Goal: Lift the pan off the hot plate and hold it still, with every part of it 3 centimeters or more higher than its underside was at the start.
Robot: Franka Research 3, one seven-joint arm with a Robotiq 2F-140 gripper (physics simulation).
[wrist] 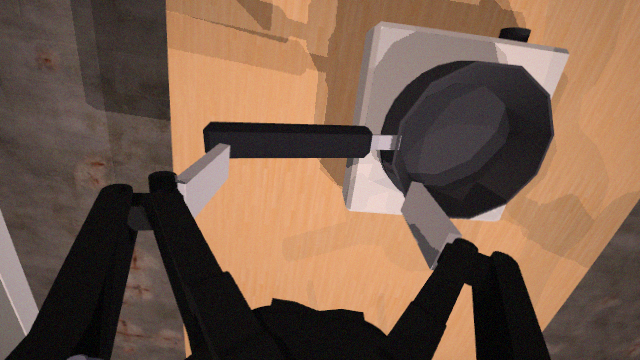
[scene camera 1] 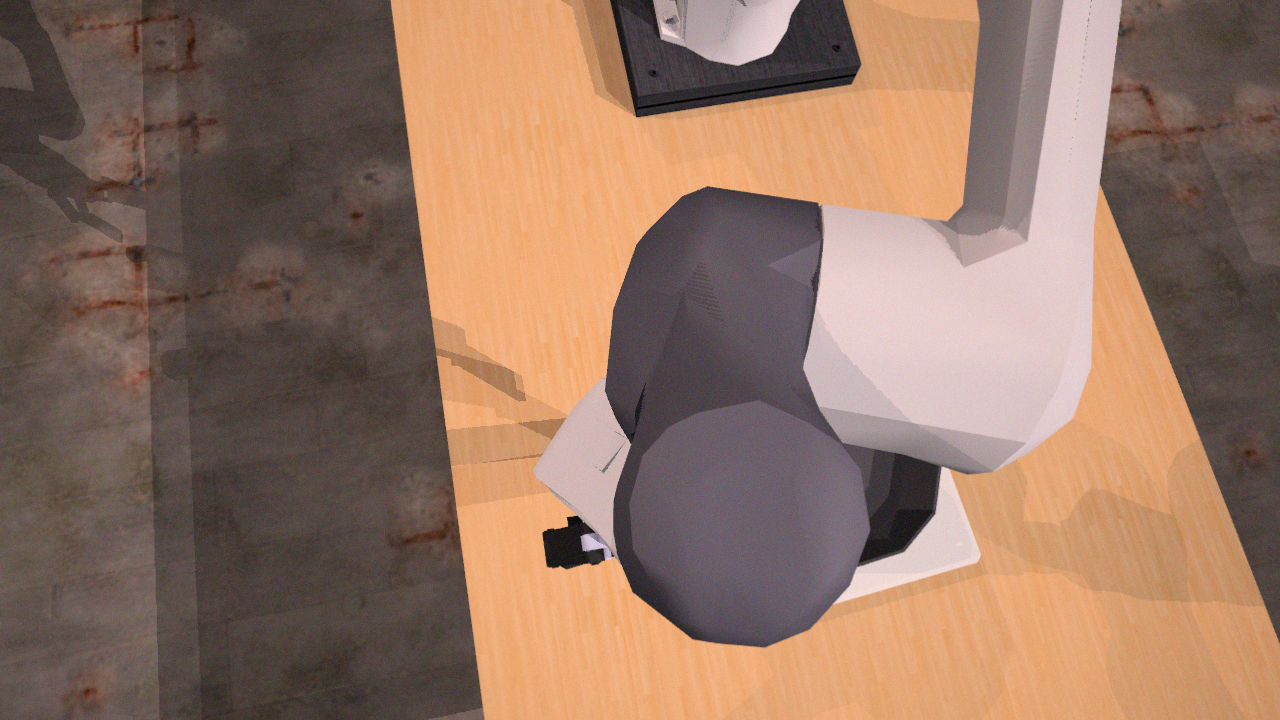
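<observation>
The dark round pan (scene camera 1: 908,514) (wrist: 465,135) sits on the white square hot plate (scene camera 1: 959,541) (wrist: 367,192). In the scene view the arm hides much of both. The pan's black handle (wrist: 287,141) points left in the wrist view, past the hot plate's edge and over the table; the arm hides it in the scene view. My gripper (wrist: 319,179) is wide open and empty, above the table. In the wrist view one fingertip overlaps the lower edge of the handle near its free end, and the other overlaps the pan's lower rim. Their height gap is hard to tell.
A black knob (wrist: 515,34) sticks out from the hot plate's side. The black base plate (scene camera 1: 747,85) of the robot stands at the top of the scene view. The wooden table (scene camera 1: 528,223) ends at its left edge, close to the handle's free end.
</observation>
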